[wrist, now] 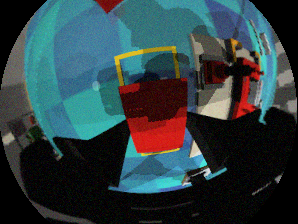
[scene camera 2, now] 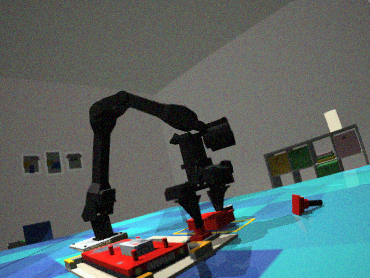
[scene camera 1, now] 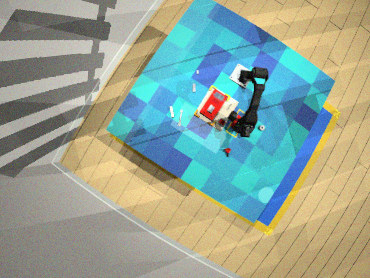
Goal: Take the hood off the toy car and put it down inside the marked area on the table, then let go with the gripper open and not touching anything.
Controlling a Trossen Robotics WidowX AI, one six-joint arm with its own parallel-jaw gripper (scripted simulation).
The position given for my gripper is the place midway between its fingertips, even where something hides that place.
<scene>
My gripper point(scene camera 2: 211, 221) carries a hood point(wrist: 156, 111). Also in view: a toy car point(wrist: 238, 106).
My gripper shows as well in the wrist view point(wrist: 156, 118).
</scene>
